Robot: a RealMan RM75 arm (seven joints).
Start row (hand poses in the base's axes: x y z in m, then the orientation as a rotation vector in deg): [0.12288 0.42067 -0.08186 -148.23 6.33 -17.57]
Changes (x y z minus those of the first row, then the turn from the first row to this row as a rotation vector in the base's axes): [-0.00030 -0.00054 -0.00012 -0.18 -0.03 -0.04]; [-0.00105 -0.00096 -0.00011 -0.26 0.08 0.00]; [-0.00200 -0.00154 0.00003 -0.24 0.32 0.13]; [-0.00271 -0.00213 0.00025 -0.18 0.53 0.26]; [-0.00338 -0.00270 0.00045 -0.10 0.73 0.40]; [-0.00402 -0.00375 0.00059 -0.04 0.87 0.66]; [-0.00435 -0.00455 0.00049 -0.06 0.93 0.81]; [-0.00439 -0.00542 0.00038 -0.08 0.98 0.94]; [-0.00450 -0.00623 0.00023 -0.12 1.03 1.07]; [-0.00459 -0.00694 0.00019 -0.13 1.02 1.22]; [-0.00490 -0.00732 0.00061 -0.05 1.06 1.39]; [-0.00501 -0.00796 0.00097 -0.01 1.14 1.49]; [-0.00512 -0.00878 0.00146 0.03 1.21 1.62]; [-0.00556 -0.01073 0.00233 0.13 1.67 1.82]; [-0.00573 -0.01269 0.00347 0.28 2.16 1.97]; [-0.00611 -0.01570 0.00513 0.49 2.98 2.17]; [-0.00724 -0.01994 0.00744 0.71 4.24 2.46]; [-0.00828 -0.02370 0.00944 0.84 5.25 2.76]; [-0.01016 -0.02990 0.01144 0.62 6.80 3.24]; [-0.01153 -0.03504 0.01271 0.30 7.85 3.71]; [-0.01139 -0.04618 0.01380 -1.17 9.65 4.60]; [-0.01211 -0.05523 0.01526 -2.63 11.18 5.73]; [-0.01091 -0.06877 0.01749 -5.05 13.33 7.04]
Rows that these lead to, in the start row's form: [0.12258 0.42013 -0.08198 -148.40 6.35 -17.65]; [0.12183 0.41971 -0.08197 -148.50 6.33 -17.50]; [0.12088 0.41913 -0.08183 -148.52 6.25 -17.14]; [0.12017 0.41854 -0.08161 -148.50 6.16 -16.81]; [0.11950 0.41797 -0.08141 -148.45 6.06 -16.49]; [0.11886 0.41692 -0.08127 -148.41 5.78 -16.21]; [0.11853 0.41612 -0.08137 -148.43 5.60 -16.08]; [0.11849 0.41525 -0.08148 -148.46 5.45 -15.97]; [0.11838 0.41444 -0.08163 -148.50 5.30 -15.86]; [0.11829 0.41373 -0.08167 -148.51 5.10 -15.82]; [0.11798 0.41335 -0.08125 -148.43 4.90 -15.70]; [0.11787 0.41271 -0.08089 -148.40 4.80 -15.55]; [0.11776 0.41189 -0.08040 -148.37 4.67 -15.41]; [0.11732 0.40994 -0.07953 -148.34 4.58 -14.73]; [0.11715 0.40798 -0.07839 -148.26 4.59 -14.03]; [0.11677 0.40497 -0.07673 -148.17 4.65 -12.87]; [0.11564 0.40073 -0.07442 -148.12 4.75 -11.12]; [0.11460 0.39697 -0.07242 -148.12 4.73 -9.69]; [0.11272 0.39077 -0.07042 -148.50 4.63 -7.53]; [0.11135 0.38563 -0.06915 -148.91 4.35 -6.03]; [0.11149 0.37449 -0.06806 -150.48 3.64 -3.47]; [0.11077 0.36544 -0.06660 -151.97 2.50 -1.15]; [0.11197 0.35190 -0.06437 -154.39 1.18 2.06]
